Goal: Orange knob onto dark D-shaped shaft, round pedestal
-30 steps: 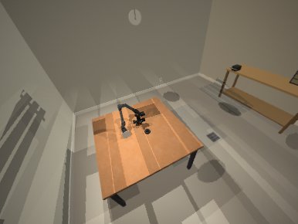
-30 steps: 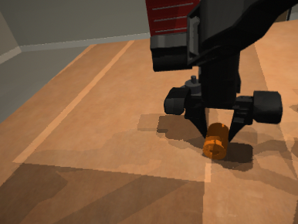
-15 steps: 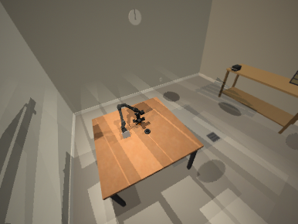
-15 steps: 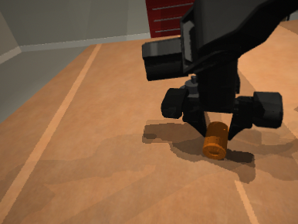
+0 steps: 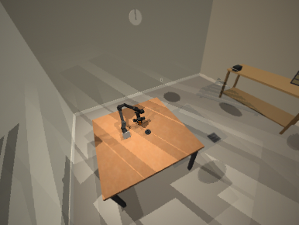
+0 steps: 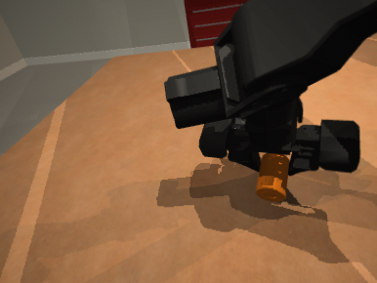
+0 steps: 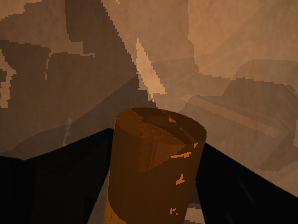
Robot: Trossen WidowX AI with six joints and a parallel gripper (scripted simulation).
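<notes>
My gripper tip is now 2 cm to the right of the orange knob. The rest, counted from my gripper tip: dark round pedestal 19 cm to the right, 4 cm ahead, 1 cm above.
</notes>
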